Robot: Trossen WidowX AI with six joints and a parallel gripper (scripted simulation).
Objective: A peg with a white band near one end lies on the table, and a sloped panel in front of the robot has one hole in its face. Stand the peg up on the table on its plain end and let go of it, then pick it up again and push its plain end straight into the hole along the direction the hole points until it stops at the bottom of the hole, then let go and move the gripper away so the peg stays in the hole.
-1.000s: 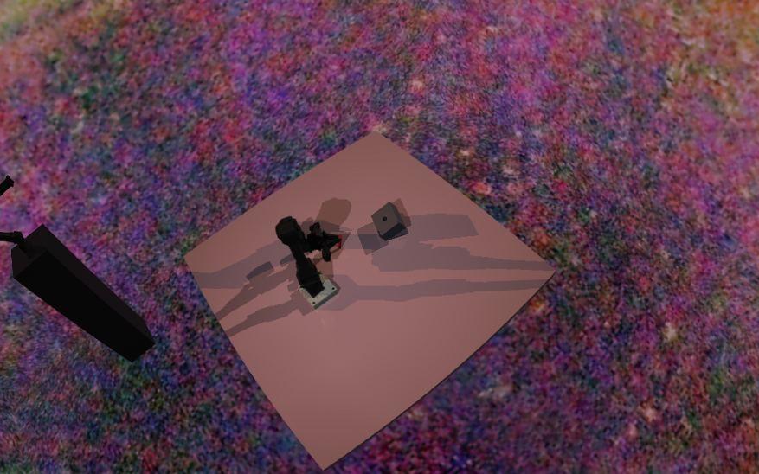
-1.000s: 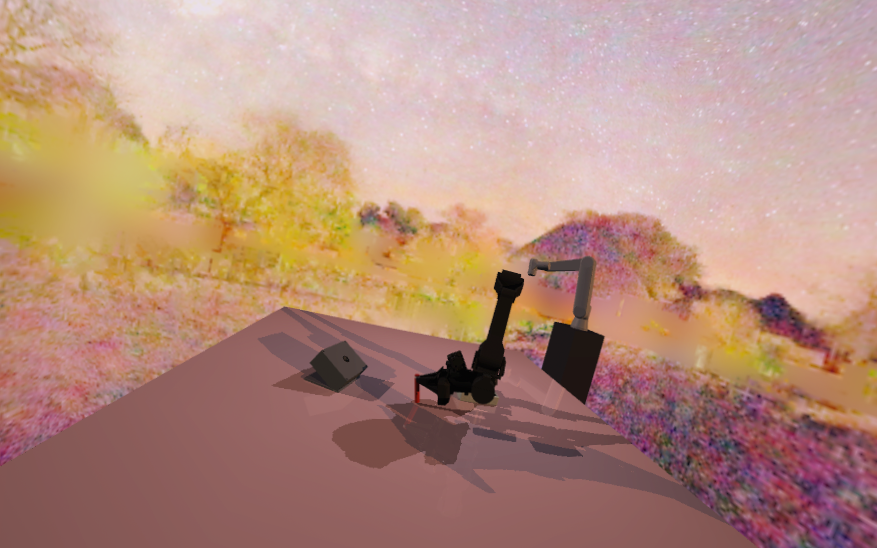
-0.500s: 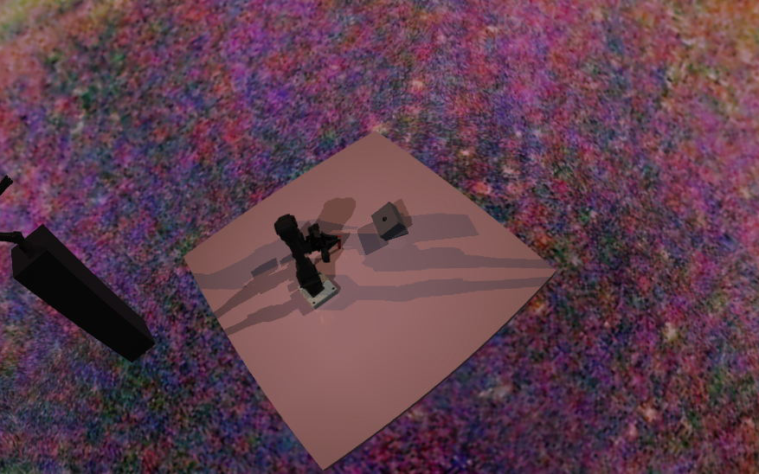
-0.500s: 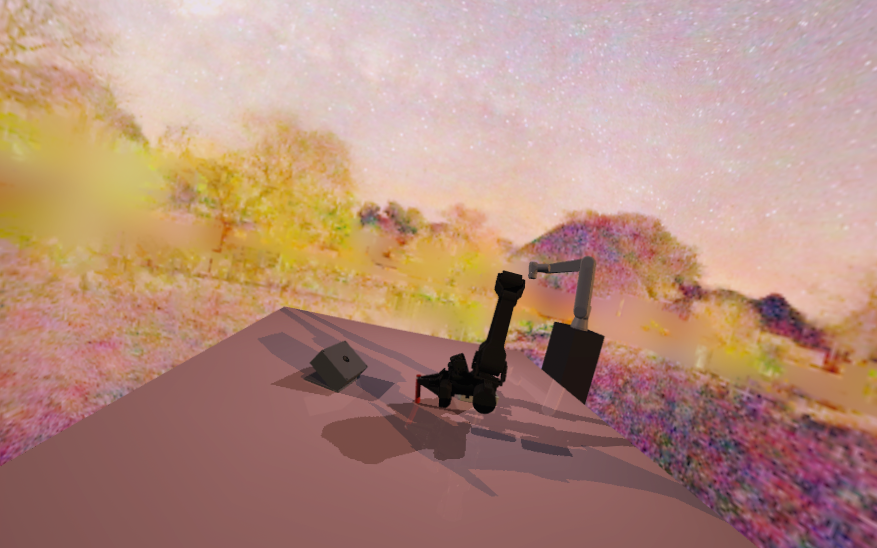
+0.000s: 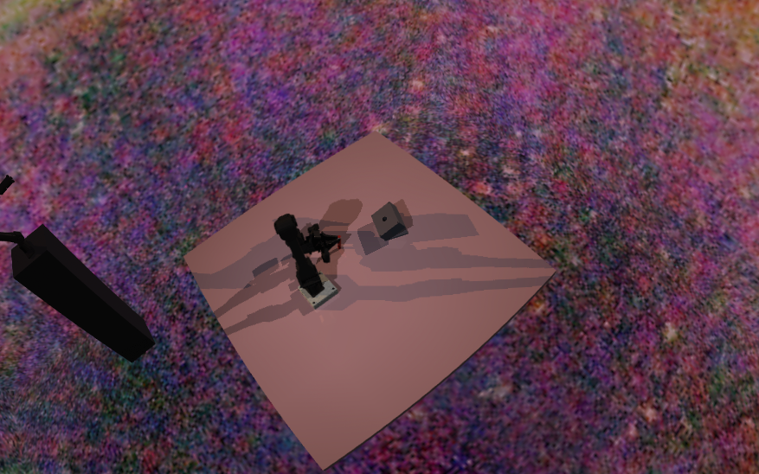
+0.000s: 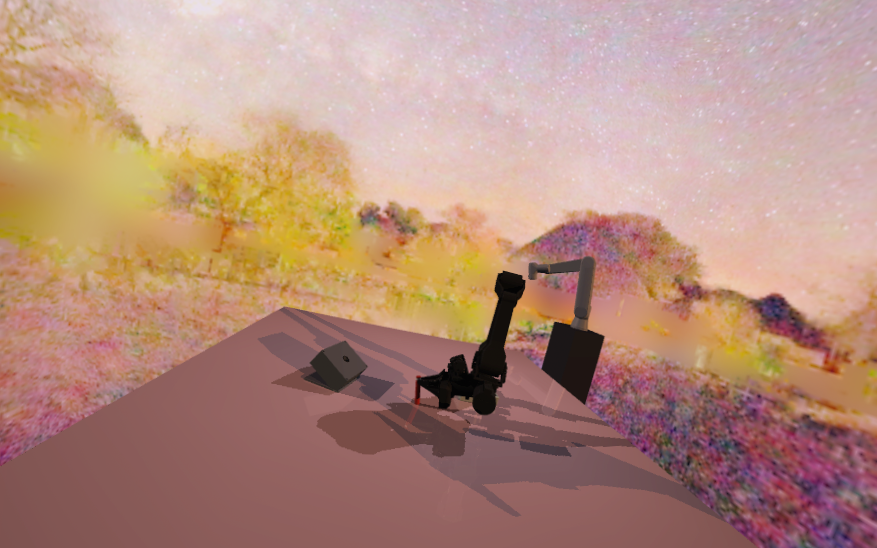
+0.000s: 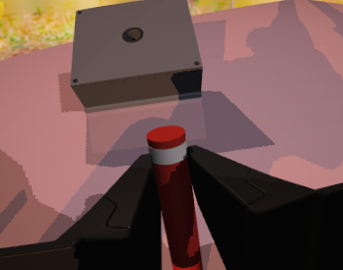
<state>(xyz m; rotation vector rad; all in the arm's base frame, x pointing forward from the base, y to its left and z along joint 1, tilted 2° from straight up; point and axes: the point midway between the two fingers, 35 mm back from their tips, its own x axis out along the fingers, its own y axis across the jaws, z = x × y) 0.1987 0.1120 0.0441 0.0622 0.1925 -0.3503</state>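
Right now the red peg is 10 mm below my gripper tip. Also, from my gripper tip: dark sloped panel: 220 mm ahead, 70 mm to the right, 20 mm below.
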